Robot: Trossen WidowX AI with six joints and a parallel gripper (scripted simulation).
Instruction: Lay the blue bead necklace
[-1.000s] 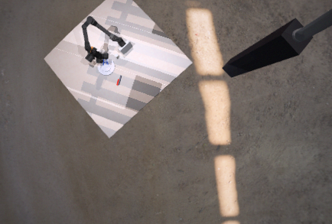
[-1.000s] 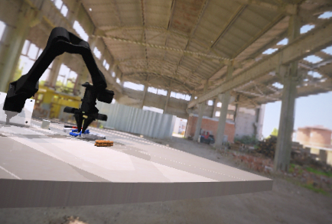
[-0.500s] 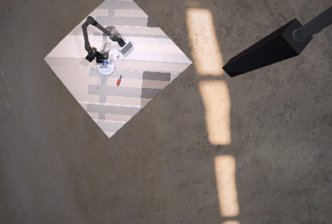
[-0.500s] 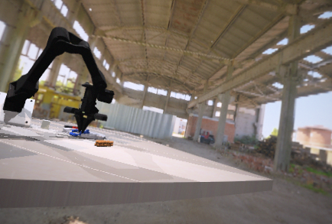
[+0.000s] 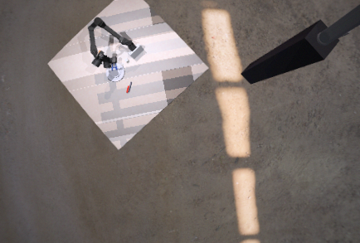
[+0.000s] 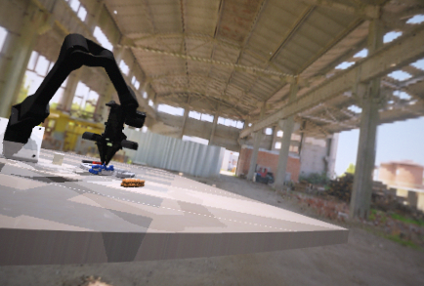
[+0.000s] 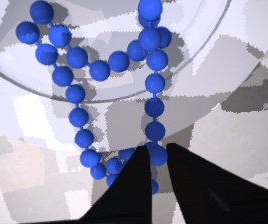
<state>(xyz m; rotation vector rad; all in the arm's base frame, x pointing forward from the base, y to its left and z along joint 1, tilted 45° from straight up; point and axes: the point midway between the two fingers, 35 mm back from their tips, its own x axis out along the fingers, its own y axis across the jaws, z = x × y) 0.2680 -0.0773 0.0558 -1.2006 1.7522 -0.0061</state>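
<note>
Right now my gripper tip is 8 cm to the right of the round white bead board, 5 cm short of it and 2 cm above it. Also, from my gripper tip: small white block 13 cm behind, 9 cm to the left, 1 cm below; then red pen-like object 31 cm to the left, 6 cm ahead, 3 cm below.
</note>
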